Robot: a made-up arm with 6 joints.
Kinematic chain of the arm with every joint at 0, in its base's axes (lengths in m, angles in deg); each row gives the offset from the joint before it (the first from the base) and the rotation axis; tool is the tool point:
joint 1: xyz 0 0 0.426 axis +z
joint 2: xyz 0 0 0 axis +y
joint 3: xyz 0 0 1.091 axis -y
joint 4: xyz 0 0 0 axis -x
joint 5: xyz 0.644 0 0 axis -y
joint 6: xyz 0 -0.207 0 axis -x
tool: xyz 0 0 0
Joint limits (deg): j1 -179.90..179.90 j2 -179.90..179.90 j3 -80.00..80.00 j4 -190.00..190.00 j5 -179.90..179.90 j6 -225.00..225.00
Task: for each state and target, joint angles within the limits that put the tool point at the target. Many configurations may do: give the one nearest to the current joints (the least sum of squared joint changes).
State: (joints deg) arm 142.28 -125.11 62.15 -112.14 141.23 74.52
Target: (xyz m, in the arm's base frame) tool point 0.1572 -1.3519 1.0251
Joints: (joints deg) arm 100.28 -90.85 38.91 -114.76 141.23 74.52
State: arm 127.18 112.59 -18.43 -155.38 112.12 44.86
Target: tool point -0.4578 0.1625 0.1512
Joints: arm 139.72 95.50 -59.27 -146.18 112.12 44.86
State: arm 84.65 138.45 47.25 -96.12 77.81 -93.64
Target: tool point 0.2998 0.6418 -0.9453
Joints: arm 64.86 130.34 47.66 -90.34 77.81 -93.64
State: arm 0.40 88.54 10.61 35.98 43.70 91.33
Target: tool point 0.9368 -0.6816 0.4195
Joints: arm -26.70 56.61 -20.12 24.78 43.70 91.33
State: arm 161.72 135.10 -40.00 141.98 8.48 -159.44
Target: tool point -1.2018 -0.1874 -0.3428
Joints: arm 179.90 96.86 9.98 156.27 8.48 -159.44
